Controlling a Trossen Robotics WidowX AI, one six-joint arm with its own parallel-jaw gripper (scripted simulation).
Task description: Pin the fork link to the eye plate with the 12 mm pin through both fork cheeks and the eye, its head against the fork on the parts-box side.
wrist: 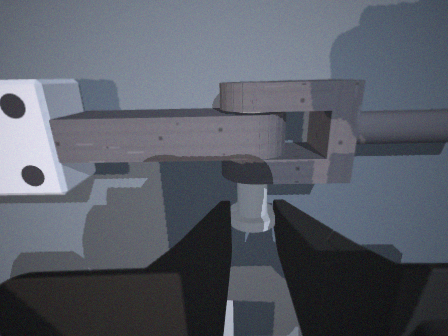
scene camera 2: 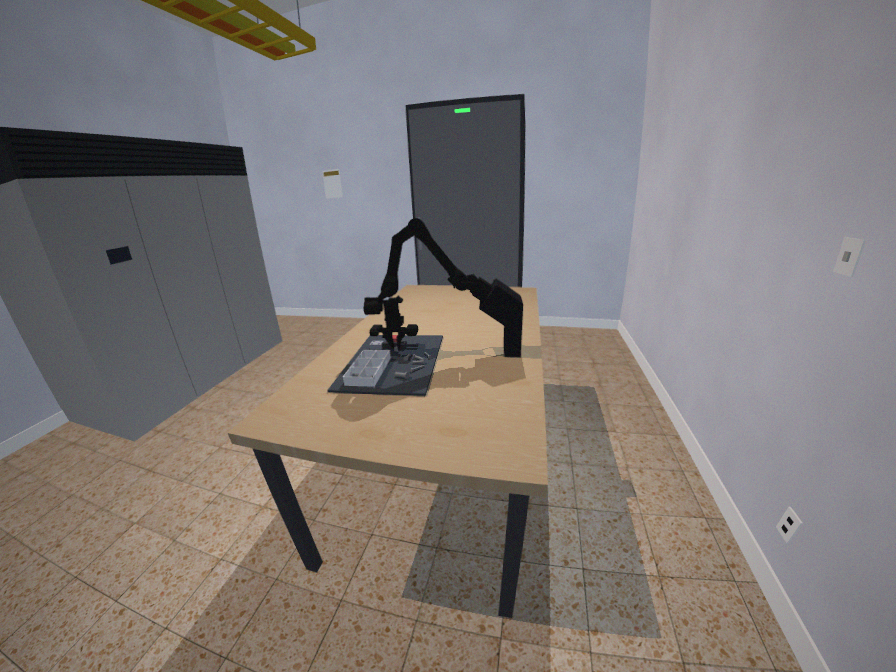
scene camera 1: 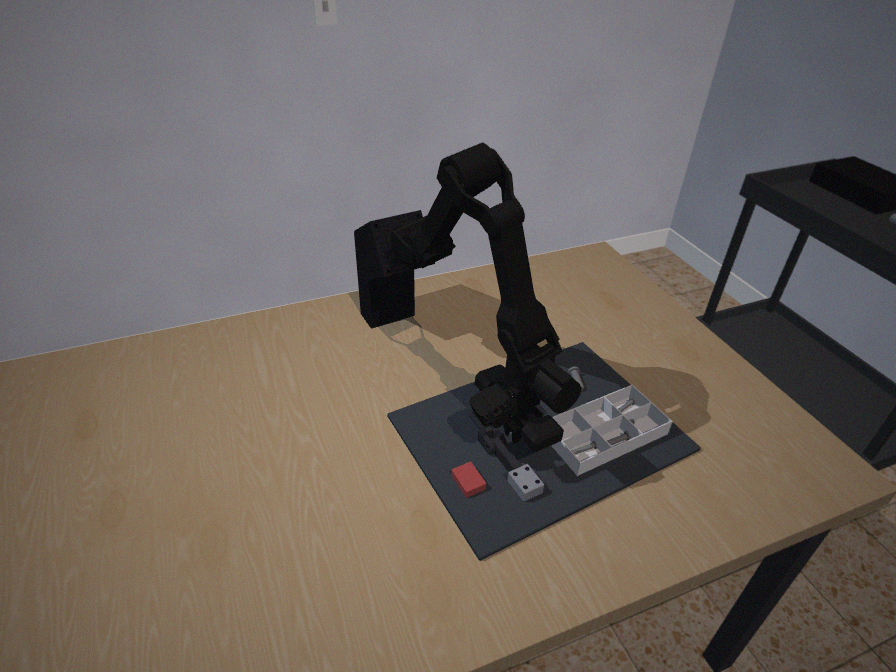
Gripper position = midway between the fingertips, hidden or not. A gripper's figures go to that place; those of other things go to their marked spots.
Labels:
The gripper [wrist: 251, 210]: 11 cm from the lens. A fork link [wrist: 336, 124] is 9 cm from the lens. A grey pin [wrist: 252, 214]: 10 cm from the lens.

